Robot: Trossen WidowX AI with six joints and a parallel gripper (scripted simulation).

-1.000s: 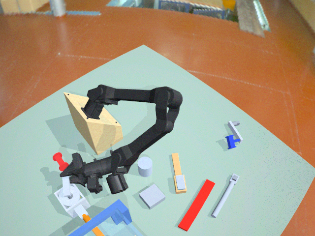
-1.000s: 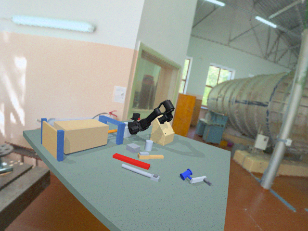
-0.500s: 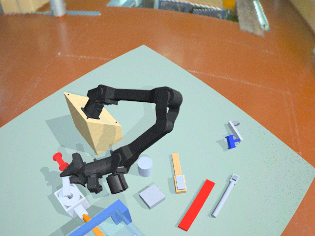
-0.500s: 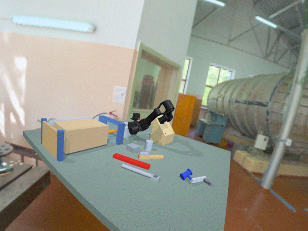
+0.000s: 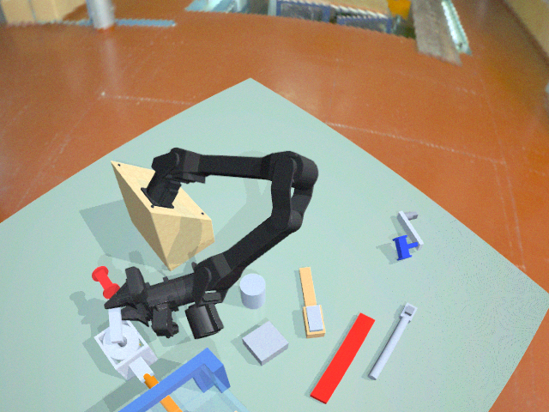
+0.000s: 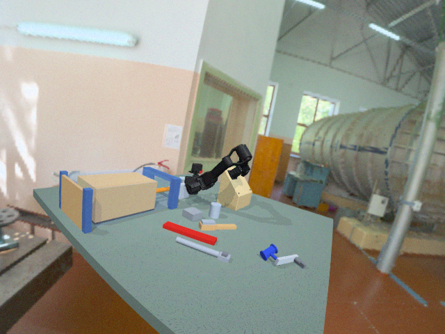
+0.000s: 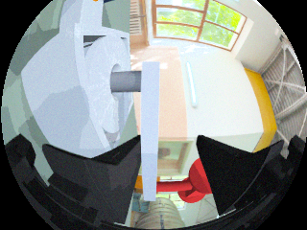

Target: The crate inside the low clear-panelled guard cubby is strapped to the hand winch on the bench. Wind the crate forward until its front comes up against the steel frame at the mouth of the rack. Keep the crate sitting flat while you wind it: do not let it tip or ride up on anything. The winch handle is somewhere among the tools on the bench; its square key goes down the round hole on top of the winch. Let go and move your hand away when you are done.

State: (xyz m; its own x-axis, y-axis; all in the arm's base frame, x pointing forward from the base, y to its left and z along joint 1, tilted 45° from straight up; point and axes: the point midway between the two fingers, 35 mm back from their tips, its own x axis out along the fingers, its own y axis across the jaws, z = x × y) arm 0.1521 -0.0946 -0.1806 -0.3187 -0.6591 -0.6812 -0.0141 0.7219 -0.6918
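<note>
The winch handle lies 1 cm behind my gripper tip, 1 cm to the left of it and 1 cm below it. The rest, counted from my gripper tip: pale grey winch: 3 cm ahead, 2 cm to the right, 10 cm below; then red knob: 4 cm behind, 3 cm to the left, 2 cm above; then blue frame: 21 cm ahead, 1 cm to the right, 3 cm below.
</note>
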